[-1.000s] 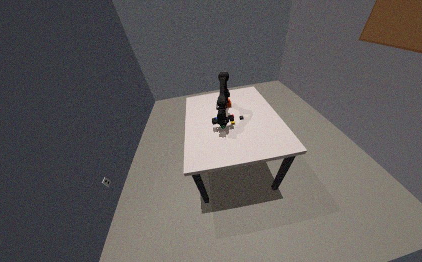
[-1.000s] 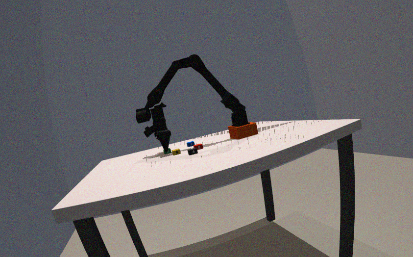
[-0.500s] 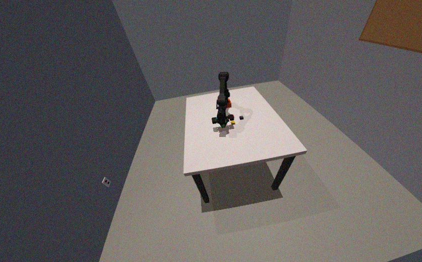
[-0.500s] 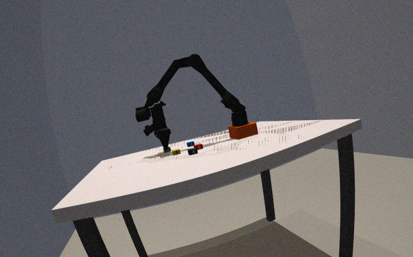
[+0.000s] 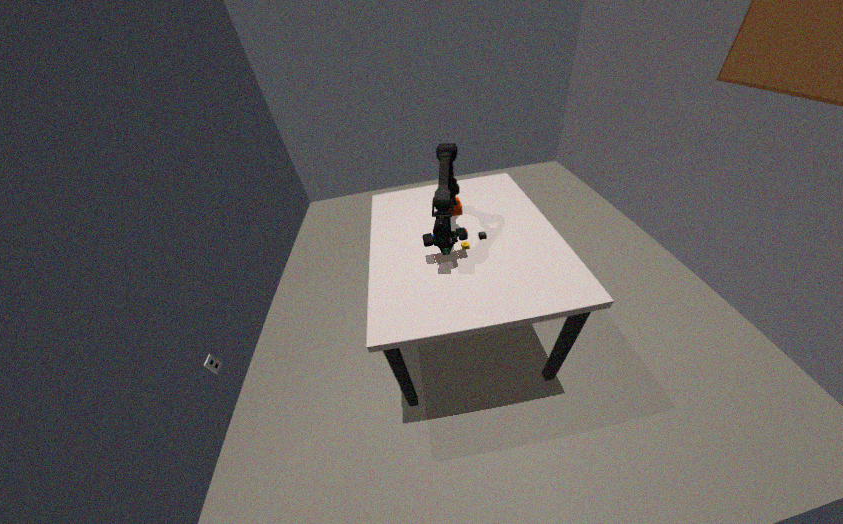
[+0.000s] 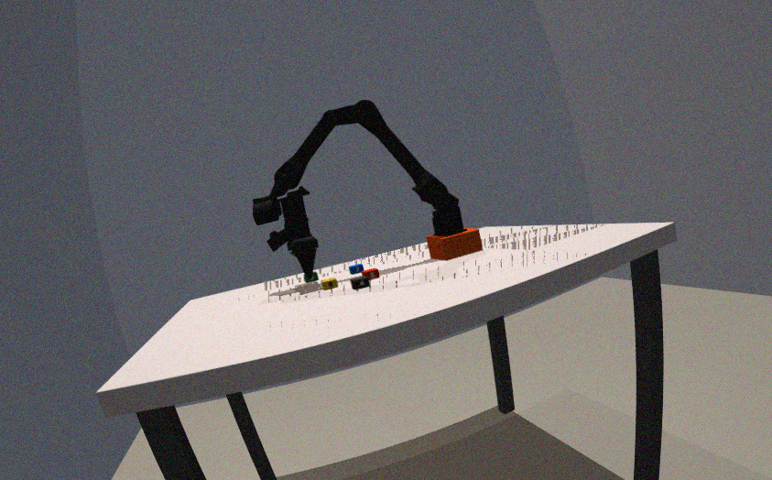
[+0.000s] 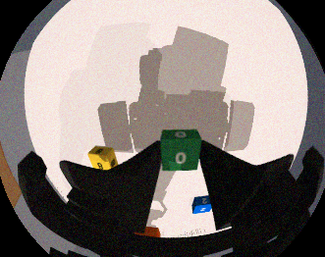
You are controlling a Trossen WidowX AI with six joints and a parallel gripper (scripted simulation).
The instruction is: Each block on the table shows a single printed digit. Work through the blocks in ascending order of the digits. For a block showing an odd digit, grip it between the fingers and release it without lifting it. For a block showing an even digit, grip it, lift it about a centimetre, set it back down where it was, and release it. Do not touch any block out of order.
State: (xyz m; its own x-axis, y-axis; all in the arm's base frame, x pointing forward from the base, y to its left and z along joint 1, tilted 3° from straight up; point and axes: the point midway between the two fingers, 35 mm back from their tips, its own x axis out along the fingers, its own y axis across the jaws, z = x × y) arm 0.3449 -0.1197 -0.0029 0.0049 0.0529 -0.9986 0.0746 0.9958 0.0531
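Now: gripper tip 1 cm past the green block. The rest, counted from my gripper tip: red block: 12 cm to the left, 12 cm behind, 1 cm below; then blue block: 14 cm behind, 4 cm to the right, 1 cm below; then yellow block: 10 cm to the left, 3 cm behind, 1 cm below.
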